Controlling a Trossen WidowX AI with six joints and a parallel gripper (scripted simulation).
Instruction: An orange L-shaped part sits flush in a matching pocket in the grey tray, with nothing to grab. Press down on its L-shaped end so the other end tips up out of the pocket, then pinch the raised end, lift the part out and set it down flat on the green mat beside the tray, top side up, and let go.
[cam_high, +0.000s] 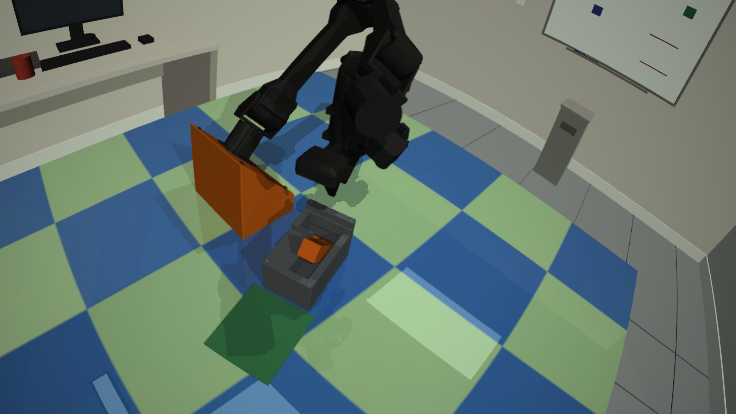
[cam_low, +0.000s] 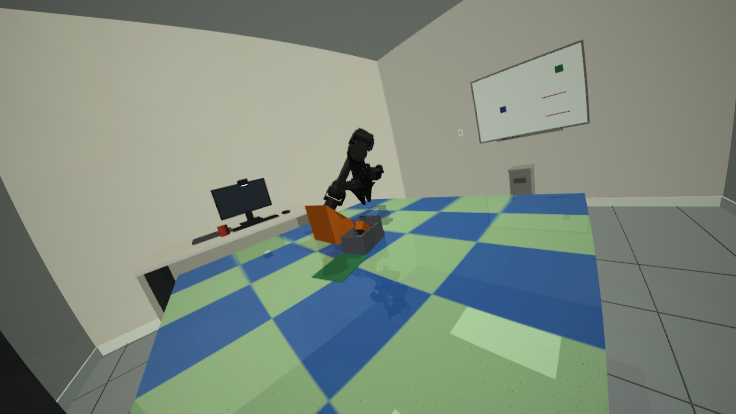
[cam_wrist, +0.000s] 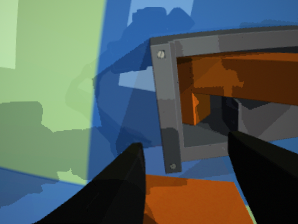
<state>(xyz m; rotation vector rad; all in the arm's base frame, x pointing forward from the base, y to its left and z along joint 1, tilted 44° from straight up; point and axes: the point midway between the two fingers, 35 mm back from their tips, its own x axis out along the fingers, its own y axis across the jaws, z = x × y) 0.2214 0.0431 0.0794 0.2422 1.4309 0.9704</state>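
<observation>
The orange L-shaped part lies 10 mm ahead of my gripper tip, 40 mm to the right of it and 100 mm below it. Also, from my gripper tip: green mat (90 mm ahead, 200 mm to the right, 160 mm below).
</observation>
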